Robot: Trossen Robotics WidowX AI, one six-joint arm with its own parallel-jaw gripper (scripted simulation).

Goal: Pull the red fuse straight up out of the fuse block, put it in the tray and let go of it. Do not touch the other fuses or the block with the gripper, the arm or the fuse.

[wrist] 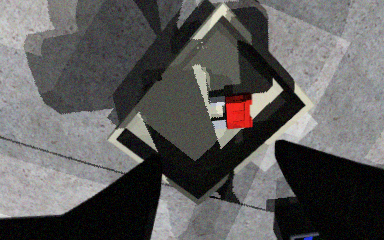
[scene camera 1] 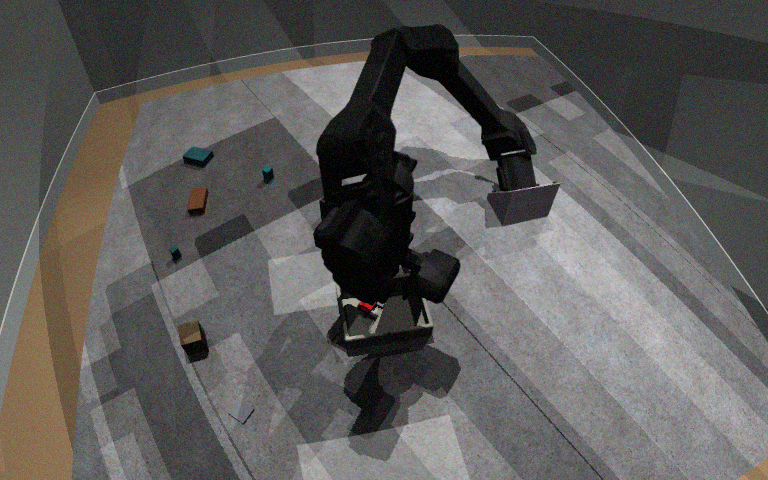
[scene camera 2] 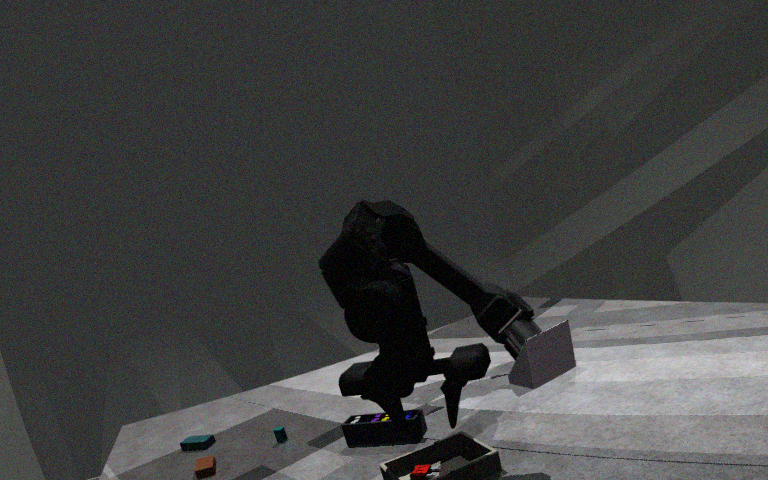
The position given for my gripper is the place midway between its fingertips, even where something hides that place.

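Gripper open and holding nothing; my gripper is seen at (scene camera 2: 429, 429), (wrist: 217, 154) and (scene camera 1: 384, 287). Also visible: a red fuse (wrist: 237, 106) and a tan cube (scene camera 1: 192, 337). In the wrist view the cube is out of frame. In scene camera 2 the cube is out of frame too.
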